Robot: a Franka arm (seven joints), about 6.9 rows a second.
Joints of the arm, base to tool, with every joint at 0 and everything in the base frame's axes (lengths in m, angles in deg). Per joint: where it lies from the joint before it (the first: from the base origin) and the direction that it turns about. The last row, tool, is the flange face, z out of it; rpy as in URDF.
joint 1: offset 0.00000 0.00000 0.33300 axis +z
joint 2: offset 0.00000 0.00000 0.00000 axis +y
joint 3: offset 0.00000 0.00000 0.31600 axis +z
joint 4: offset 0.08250 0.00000 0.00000 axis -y
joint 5: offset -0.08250 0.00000 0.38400 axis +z
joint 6: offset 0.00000 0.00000 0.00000 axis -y
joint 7: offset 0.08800 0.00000 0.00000 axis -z
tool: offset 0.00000 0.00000 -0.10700 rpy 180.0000 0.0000 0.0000
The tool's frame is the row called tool.
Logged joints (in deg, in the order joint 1, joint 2, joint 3, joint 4, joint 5, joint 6, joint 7), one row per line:
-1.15, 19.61, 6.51, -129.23, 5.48, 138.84, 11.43
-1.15, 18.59, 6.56, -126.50, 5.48, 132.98, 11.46
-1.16, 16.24, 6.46, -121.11, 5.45, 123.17, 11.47
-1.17, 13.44, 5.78, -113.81, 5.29, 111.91, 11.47
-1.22, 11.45, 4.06, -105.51, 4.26, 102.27, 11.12
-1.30, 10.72, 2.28, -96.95, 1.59, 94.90, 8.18
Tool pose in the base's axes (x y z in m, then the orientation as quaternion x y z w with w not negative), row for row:
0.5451, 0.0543, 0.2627, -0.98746, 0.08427, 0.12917, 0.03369
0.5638, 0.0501, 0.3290, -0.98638, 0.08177, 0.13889, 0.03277
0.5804, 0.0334, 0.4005, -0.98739, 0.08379, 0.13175, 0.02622
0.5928, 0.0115, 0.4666, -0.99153, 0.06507, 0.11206, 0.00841
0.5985, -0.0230, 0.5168, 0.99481, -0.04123, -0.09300, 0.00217
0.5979, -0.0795, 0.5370, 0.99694, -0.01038, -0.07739, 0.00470
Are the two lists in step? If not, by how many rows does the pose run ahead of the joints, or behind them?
The pose runs 2 rows ahead of the joints: the pose in row i belongs to the joints in row i + 2.
